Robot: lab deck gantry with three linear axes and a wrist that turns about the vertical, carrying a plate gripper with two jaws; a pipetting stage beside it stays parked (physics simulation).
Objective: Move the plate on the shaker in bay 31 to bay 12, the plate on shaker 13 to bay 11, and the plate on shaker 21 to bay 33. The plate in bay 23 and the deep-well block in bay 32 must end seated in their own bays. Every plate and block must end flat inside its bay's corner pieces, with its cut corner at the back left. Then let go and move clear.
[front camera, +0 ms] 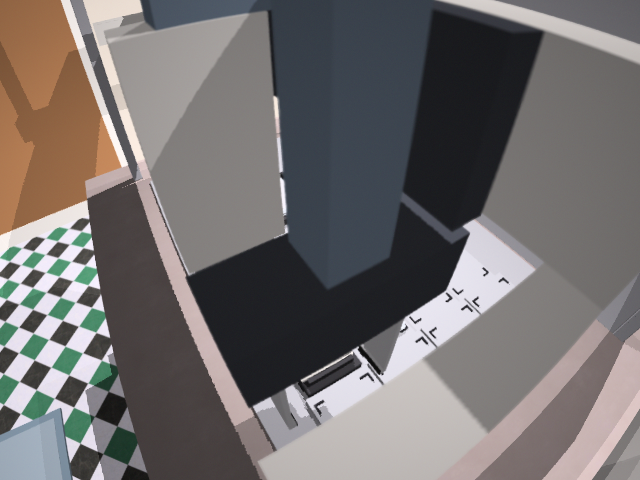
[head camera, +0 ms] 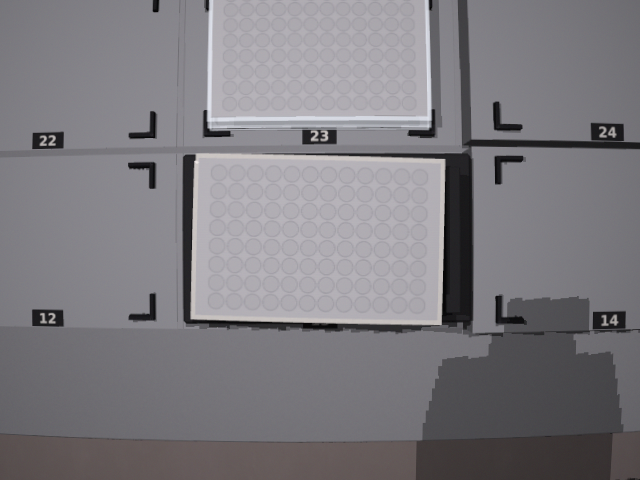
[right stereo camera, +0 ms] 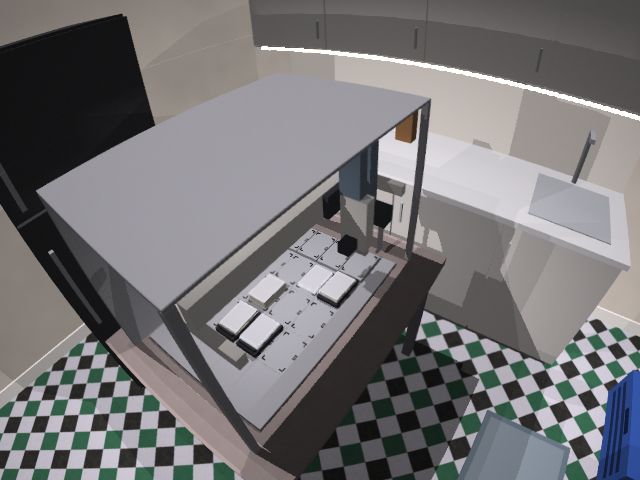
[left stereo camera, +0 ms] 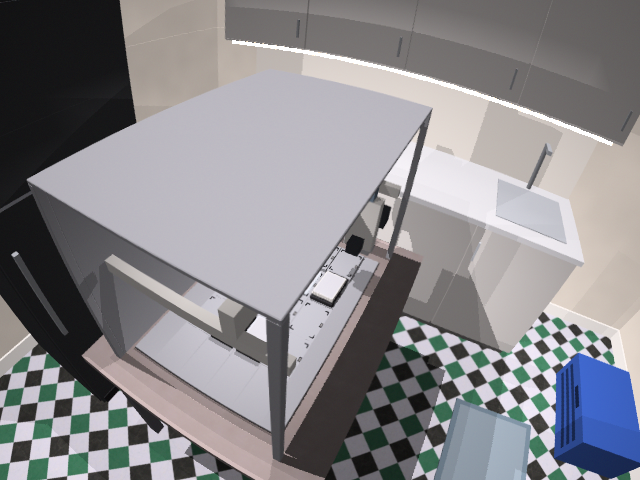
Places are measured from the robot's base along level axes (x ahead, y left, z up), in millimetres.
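Pixels of known places: gripper, fingertip midpoint: (front camera: 330, 385); robot's base at its link origin: (right stereo camera: 282, 370).
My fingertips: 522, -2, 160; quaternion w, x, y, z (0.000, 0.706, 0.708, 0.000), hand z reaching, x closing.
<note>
For each thing: its top centre in the pictures, then the offset to it from my fingertips, as dx, dy, dz. "*": a spot on its surface instead.
- shaker 13 at its top centre: (head camera: 317, 239) (right stereo camera: 337, 285) (left stereo camera: 329, 284) -131, +46, -124
- bay 23 at a spot on its surface: (head camera: 318, 62) (right stereo camera: 316, 278) * -130, +144, -146
- shaker 31 at its top centre: (right stereo camera: 238, 316) -455, +258, -124
- shaker 21 at its top centre: (front camera: 272, 192) (left stereo camera: 259, 333) (right stereo camera: 259, 329) -454, +154, -124
- bay 32 at a spot on its surface: (right stereo camera: 267, 290) * -302, +248, -118
- Bay 12 at a spot on its surface: (head camera: 77, 237) * -274, +47, -160
- bay 14 at a spot on its surface: (head camera: 563, 237) * +6, +46, -146
The plate on shaker 13 (head camera: 317, 240) (left stereo camera: 329, 286) (right stereo camera: 337, 288) lies slightly turned. The plate in bay 23 (head camera: 318, 62) (right stereo camera: 315, 279) lies behind it, between corner pieces. In the right stereo view, the plate on shaker 31 (right stereo camera: 238, 317), the plate on shaker 21 (right stereo camera: 260, 332) and the deep-well block in bay 32 (right stereo camera: 267, 290) stand at the left. My gripper (front camera: 337, 398) is open and empty. In the front view its jaws hang apart over the bay 13 and 14 side; its black body hides the plates. The head view does not show the jaws. Cut corners are not clear.
Bay 12 (head camera: 77, 237) with its corner pieces is left of shaker 13, bay 14 (head camera: 563, 237) right of it. A pale column (right stereo camera: 356, 222) with a black block (right stereo camera: 347, 244) hangs over the right part of the deck. A dark post (right stereo camera: 419, 180) stands at the enclosure's corner.
</note>
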